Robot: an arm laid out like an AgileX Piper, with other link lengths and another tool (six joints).
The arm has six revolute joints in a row. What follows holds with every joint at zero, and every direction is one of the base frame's.
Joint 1 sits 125.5 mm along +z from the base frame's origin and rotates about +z.
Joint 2 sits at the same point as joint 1 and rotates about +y.
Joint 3 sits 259.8 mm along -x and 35.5 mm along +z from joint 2 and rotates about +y.
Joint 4 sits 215.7 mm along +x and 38.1 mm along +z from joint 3 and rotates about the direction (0.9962, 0, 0.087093).
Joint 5 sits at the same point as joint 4 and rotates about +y.
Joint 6 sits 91.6 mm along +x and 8 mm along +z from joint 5 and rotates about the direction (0.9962, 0, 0.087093).
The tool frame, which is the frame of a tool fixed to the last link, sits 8.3 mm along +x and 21 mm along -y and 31.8 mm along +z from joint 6; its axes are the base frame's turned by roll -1.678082, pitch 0.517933 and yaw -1.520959 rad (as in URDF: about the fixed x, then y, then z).
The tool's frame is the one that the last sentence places.
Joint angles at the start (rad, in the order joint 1, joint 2, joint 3, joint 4, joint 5, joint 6): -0.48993, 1.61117, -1.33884, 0.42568, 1.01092, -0.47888
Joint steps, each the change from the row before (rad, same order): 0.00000, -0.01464, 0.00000, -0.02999, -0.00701, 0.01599; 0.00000, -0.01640, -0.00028, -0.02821, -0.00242, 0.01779; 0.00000, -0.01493, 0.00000, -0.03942, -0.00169, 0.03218; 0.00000, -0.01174, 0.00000, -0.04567, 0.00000, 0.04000; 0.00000, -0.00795, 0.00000, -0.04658, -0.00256, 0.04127
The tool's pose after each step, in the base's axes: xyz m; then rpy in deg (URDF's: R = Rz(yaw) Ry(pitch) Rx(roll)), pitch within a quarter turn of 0, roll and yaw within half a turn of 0. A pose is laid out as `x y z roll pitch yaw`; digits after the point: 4 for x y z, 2 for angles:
0.3056 -0.1389 0.2887 -171.28 23.51 -125.44
0.3020 -0.1398 0.2936 -170.29 22.43 -125.72
0.2978 -0.1418 0.2975 -169.62 21.04 -126.76
0.2936 -0.1445 0.3002 -169.24 19.47 -128.27
0.2900 -0.1477 0.3021 -168.82 17.90 -129.91

